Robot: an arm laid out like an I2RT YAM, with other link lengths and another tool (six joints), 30 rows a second.
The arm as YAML. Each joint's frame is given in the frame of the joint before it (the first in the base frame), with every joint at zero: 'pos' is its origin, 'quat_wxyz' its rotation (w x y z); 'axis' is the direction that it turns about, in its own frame. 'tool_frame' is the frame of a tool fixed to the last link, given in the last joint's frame.
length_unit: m
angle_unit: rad
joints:
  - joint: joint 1
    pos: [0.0, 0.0, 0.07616]
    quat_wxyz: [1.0, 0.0, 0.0, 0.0]
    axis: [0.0, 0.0, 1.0]
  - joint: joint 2
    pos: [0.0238, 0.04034, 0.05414]
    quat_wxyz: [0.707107, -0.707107, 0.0, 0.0]
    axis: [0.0, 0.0, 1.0]
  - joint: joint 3
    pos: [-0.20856, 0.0, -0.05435]
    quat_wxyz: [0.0, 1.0, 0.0, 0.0]
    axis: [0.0, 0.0, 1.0]
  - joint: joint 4
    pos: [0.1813, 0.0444, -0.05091]
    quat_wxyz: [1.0, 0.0, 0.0, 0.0]
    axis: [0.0, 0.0, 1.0]
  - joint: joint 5
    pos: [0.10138, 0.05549, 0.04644]
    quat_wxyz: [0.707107, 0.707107, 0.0, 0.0]
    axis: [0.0, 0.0, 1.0]
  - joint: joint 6
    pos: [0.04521, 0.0, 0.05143]
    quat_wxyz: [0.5, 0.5, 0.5, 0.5]
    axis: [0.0, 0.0, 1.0]
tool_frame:
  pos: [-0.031, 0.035, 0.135]
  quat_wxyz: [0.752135, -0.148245, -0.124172, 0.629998]
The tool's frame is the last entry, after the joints.
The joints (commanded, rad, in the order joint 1, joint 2, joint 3, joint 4, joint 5, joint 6), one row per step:
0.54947 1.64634 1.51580 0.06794 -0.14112 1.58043
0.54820 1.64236 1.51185 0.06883 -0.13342 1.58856
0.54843 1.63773 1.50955 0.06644 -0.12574 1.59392
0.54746 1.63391 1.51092 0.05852 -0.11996 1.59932
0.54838 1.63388 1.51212 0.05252 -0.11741 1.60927
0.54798 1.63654 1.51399 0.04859 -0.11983 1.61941
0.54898 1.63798 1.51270 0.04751 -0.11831 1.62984
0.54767 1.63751 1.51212 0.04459 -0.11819 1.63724
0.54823 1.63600 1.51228 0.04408 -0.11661 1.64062
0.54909 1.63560 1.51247 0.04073 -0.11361 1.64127
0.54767 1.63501 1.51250 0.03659 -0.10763 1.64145
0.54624 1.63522 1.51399 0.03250 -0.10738 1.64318
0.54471 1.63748 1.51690 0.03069 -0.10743 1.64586
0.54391 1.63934 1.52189 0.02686 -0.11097 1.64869
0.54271 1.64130 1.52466 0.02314 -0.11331 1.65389
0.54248 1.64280 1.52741 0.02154 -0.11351 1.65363
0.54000 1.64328 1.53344 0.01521 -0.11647 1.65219
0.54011 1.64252 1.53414 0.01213 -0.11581 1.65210
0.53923 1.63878 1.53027 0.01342 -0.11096 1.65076
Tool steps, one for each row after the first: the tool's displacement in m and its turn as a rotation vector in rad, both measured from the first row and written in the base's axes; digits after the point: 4 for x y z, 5 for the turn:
0.0009 -0.0020 0.0006 0.00635 0.00411 -0.00946
0.0012 -0.0035 0.0012 0.01008 0.00726 -0.01722
0.0017 -0.0052 0.0016 0.01255 0.01274 -0.02432
0.0020 -0.0053 0.0009 0.01761 0.02291 -0.02663
0.0026 -0.0051 -0.0003 0.02309 0.03337 -0.02536
0.0031 -0.0049 -0.0015 0.02907 0.04307 -0.02668
0.0036 -0.0057 -0.0022 0.03323 0.05024 -0.02870
0.0034 -0.0059 -0.0014 0.03639 0.05129 -0.02992
0.0035 -0.0060 -0.0021 0.03527 0.05386 -0.03218
0.0047 -0.0073 -0.0029 0.03330 0.05654 -0.03968
0.0052 -0.0080 -0.0034 0.03317 0.05995 -0.04157
0.0062 -0.0084 -0.0036 0.03469 0.06257 -0.04329
0.0063 -0.0082 -0.0031 0.03671 0.06514 -0.04079
0.0068 -0.0083 -0.0036 0.03935 0.07096 -0.04015
0.0071 -0.0082 -0.0035 0.03898 0.07111 -0.04018
0.0073 -0.0088 -0.0027 0.03766 0.07103 -0.03962
0.0072 -0.0090 -0.0029 0.03670 0.07230 -0.04022
0.0075 -0.0103 -0.0026 0.03608 0.07014 -0.04579

